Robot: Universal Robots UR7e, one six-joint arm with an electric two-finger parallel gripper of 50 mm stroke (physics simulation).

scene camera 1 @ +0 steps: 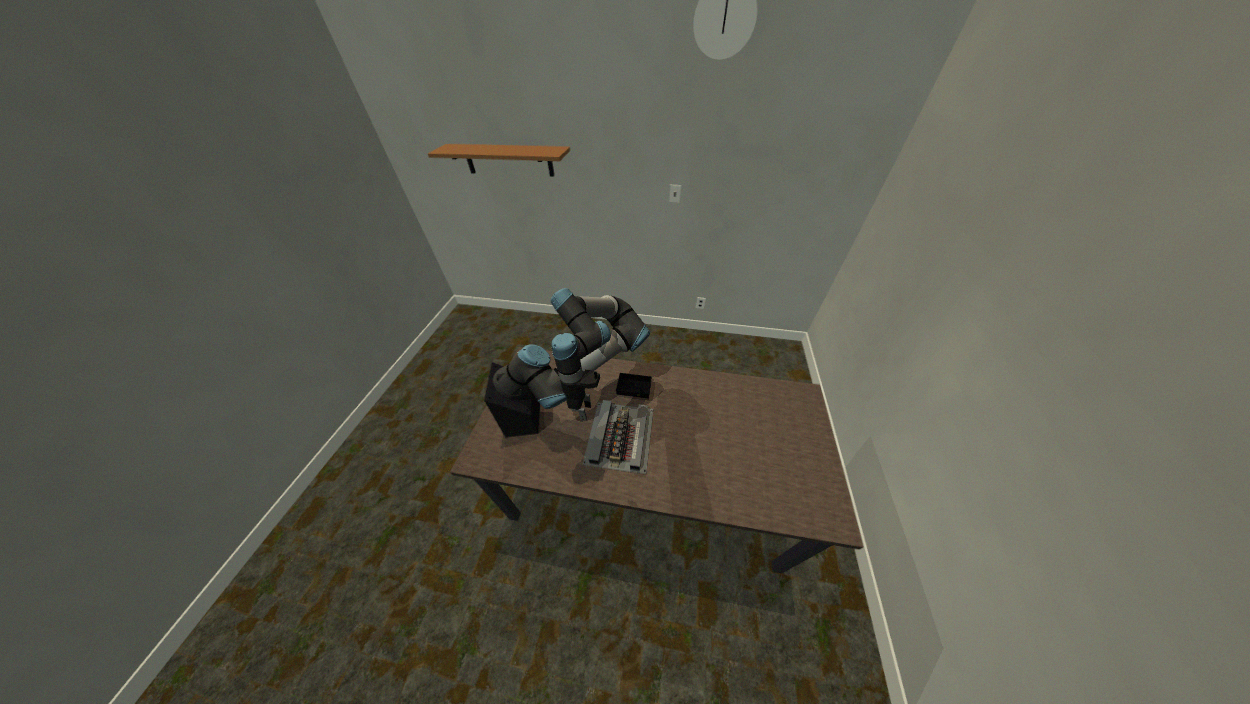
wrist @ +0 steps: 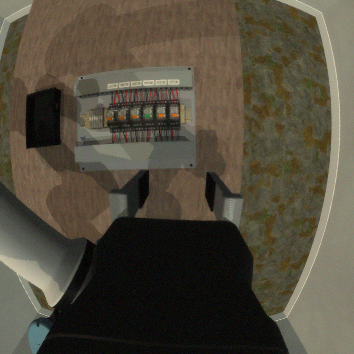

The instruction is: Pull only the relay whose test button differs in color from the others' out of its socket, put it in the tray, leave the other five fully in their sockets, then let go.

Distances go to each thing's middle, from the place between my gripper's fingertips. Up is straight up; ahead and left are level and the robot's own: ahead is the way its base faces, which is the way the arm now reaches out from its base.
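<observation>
Black tray (wrist: 42, 105): my hand is far above it, a touch past it and far to the right of it.
</observation>
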